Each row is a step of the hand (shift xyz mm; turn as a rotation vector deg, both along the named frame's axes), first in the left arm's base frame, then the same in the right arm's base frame.
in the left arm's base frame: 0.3 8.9 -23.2 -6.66 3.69 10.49
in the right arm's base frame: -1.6 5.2 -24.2 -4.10 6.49 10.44
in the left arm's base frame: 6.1 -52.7 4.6 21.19 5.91 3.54
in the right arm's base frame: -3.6 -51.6 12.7 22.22 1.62 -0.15
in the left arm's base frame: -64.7 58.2 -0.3 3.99 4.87 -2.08
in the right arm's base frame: -51.4 70.2 -2.3 4.49 3.55 -3.35
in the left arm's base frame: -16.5 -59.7 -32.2 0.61 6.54 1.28
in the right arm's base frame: -32.6 -58.7 -19.3 2.06 6.37 0.06
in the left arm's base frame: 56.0 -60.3 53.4 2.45 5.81 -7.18
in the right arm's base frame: 50.8 -62.8 55.6 2.38 4.07 -8.31
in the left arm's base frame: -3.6 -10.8 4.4 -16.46 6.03 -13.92
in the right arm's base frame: -4.9 -9.0 6.6 -16.94 7.42 -12.62
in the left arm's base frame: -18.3 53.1 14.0 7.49 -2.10 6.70
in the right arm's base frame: -5.2 57.2 6.9 7.89 -2.70 5.99
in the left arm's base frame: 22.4 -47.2 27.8 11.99 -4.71 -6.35
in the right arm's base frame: 16.9 -46.5 32.5 9.71 -8.04 -6.88
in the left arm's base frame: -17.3 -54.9 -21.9 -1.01 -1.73 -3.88
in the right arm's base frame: -30.8 -52.4 -9.9 -1.92 -2.00 -3.37
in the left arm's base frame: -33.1 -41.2 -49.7 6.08 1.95 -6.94
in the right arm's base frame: -47.8 -39.7 -37.5 5.19 -0.41 -7.86
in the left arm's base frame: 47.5 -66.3 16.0 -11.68 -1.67 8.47
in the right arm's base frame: 35.6 -72.1 21.1 -10.32 2.11 10.00
